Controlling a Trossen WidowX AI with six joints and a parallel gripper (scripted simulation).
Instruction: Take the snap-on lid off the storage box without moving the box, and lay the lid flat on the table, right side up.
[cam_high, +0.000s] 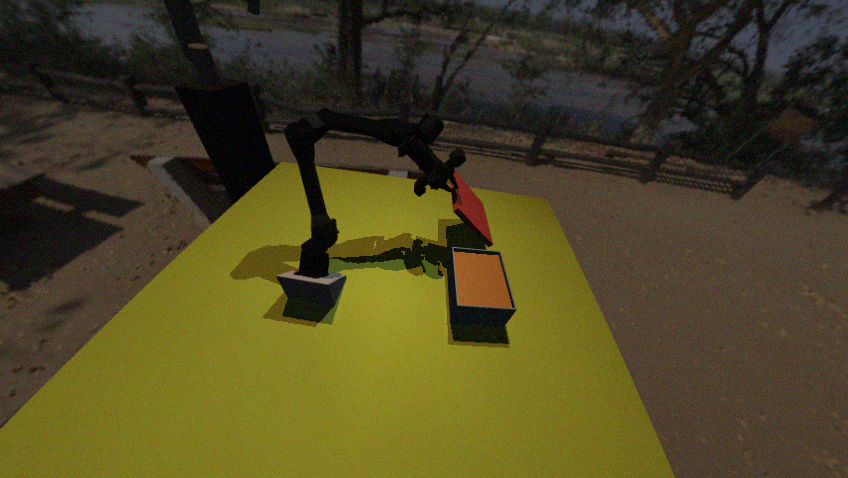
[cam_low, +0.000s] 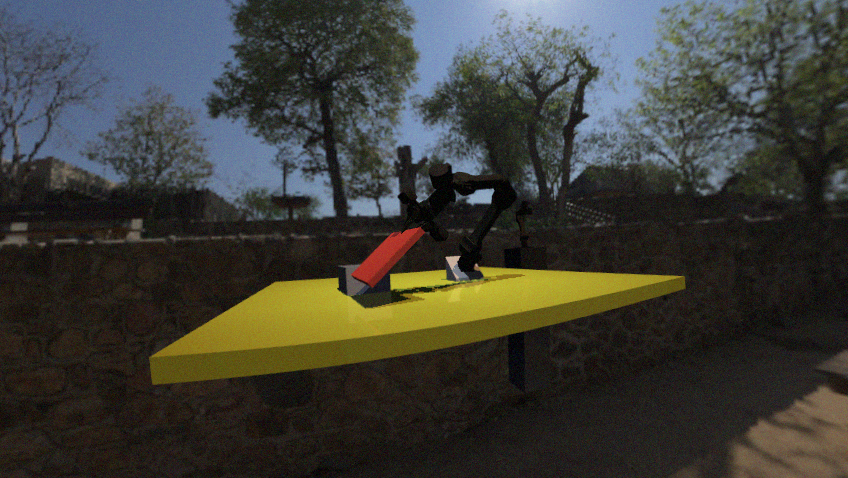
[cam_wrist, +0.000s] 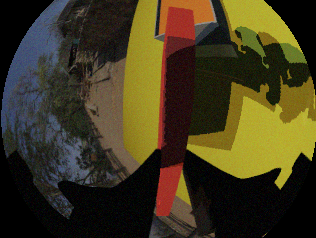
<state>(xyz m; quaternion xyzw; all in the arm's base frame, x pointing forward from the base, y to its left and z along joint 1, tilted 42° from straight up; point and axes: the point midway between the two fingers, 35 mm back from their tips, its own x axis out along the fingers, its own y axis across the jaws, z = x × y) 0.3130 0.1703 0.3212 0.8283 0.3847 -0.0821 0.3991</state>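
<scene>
Right now my gripper tip is 6 cm short of the red lid, 1 cm to the right of it and 5 cm above it. Round my gripper tip: storage box 11 cm ahead, 25 cm to the right, 13 cm below.
</scene>
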